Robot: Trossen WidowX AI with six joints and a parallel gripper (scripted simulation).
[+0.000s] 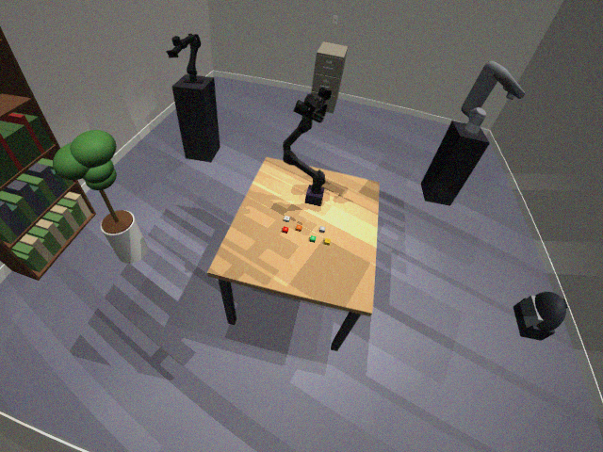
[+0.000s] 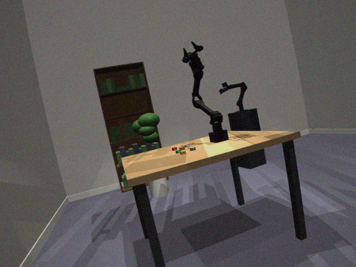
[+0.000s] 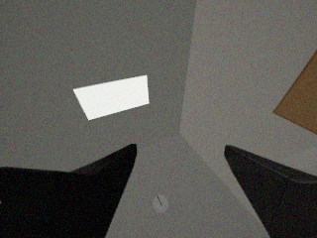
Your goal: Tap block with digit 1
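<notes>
Now: gripper tip 27 cm short of the yellow block, 14 cm to the right of it and 76 cm above it. The rest, counted from my gripper tip: orange block: 20 cm ahead, 4 cm to the right, 76 cm below; then grey block: 18 cm ahead, 10 cm to the left, 76 cm below; then white block: 15 cm ahead, 13 cm to the right, 76 cm below.
</notes>
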